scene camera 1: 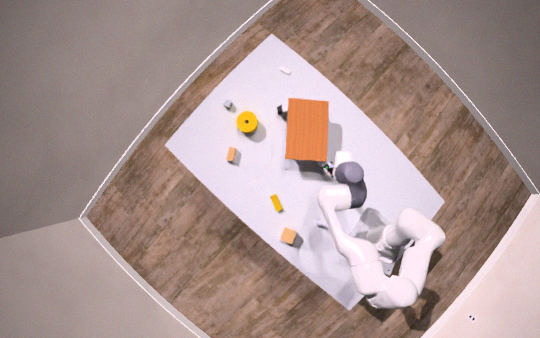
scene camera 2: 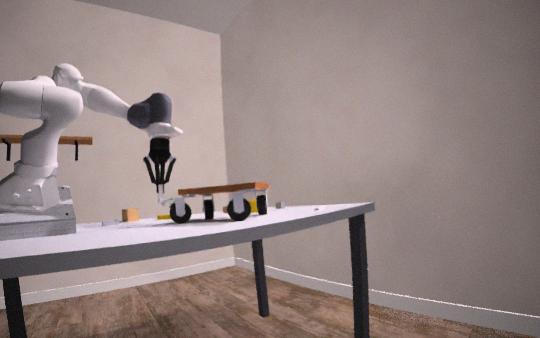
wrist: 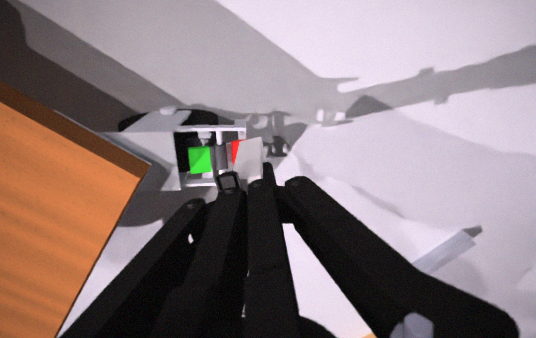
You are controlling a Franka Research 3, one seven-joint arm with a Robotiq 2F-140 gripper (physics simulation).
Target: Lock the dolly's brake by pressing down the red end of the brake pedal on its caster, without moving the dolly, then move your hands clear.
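Note:
The dolly (scene camera 1: 307, 130) (scene camera 2: 225, 189) (wrist: 65, 210) stands on its wheels, with an orange deck. Its near caster (scene camera 2: 180, 212) carries the brake pedal, whose green end (scene camera 1: 327, 168) (scene camera 2: 170, 199) (wrist: 200, 160) shows beside the deck's corner. The pedal's red end (wrist: 235, 151) shows as a thin strip, partly covered by the pale fingertips. My gripper (scene camera 2: 160, 194) (wrist: 254, 156) is shut and empty, pointing down with its tips at the red end. Whether they touch it is too small to tell. In scene camera 1 the arm hides most of the gripper.
A yellow disc (scene camera 1: 242, 127), an orange block (scene camera 1: 232, 154) and a grey cube (scene camera 1: 228, 104) (scene camera 2: 280, 204) lie left of the dolly. A yellow block (scene camera 1: 276, 203) (scene camera 2: 163, 217) and a tan block (scene camera 1: 288, 235) (scene camera 2: 130, 215) lie on the arm's side. A grey bar (wrist: 442, 250) lies near the gripper.

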